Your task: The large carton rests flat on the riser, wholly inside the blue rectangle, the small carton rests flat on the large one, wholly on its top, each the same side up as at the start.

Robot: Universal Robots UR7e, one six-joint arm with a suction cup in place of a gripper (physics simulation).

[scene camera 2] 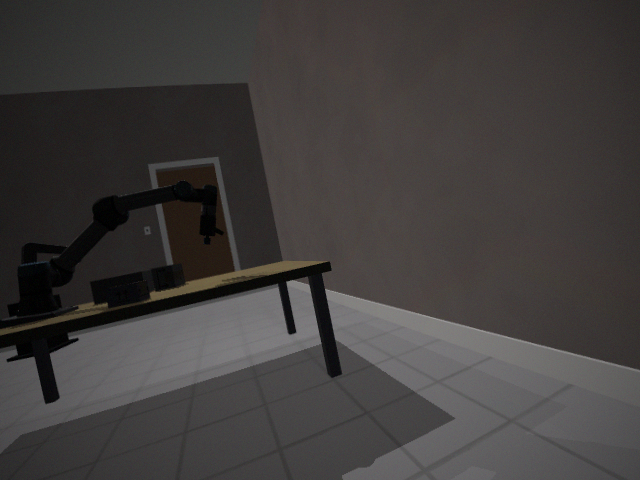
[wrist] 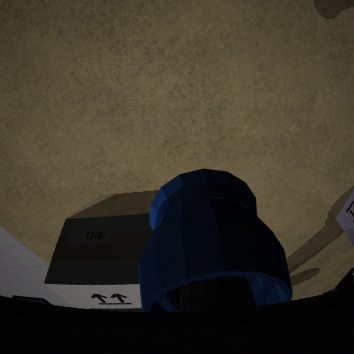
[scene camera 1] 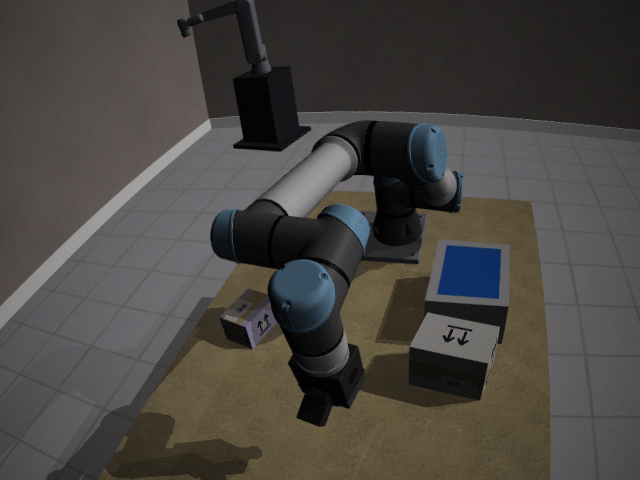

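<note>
The large carton lies on the table in front of the riser, with a pale, arrow-marked face up; whether it touches the riser is unclear. The grey riser bears the blue rectangle, with no carton on it. The small carton stands on the table at the left in scene camera 1, arrows upright on its side, partly behind the arm. My suction gripper is open and empty, high above the table between the cartons; its cup is hidden in scene camera 1.
The tan table top bears the arm's base plate behind the cartons. A second arm on a black pedestal stands on the floor beyond the table. The table's right edge runs close beside the large carton and riser.
</note>
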